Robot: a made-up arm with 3 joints. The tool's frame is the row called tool.
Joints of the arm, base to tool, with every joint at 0 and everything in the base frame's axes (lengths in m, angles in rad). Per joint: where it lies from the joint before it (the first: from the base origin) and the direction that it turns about. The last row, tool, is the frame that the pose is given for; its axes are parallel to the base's.
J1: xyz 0 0 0.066 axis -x
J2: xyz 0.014 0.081 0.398 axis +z
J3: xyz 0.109 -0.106 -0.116 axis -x
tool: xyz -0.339 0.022 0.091
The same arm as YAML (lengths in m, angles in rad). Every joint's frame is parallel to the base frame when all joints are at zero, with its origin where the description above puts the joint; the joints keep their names.
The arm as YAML. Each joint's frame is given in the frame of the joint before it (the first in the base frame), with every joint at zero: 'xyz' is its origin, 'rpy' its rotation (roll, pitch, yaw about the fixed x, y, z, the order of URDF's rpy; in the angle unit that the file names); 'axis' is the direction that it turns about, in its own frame. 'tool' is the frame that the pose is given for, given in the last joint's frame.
units:
  length: m
  angle: rad
joints:
  - name: J1
    type: revolute
    origin:
      xyz: [0.0, 0.0, 0.066]
      rpy: [0.0, 0.0, 0.0]
    axis: [-1.0, 0.0, 0.0]
  - name: J2
    type: revolute
    origin:
      xyz: [0.014, 0.081, 0.398]
      rpy: [0.0, 0.0, 0.0]
    axis: [0.0, 0.0, 1.0]
  - name: J3
    type: revolute
    origin:
      xyz: [0.109, -0.106, -0.116]
      rpy: [0.0, 0.0, 0.0]
    axis: [-1.0, 0.0, 0.0]
tool:
  origin:
    xyz: [-0.339, 0.022, 0.091]
    rpy: [0.0, 0.0, 0.0]

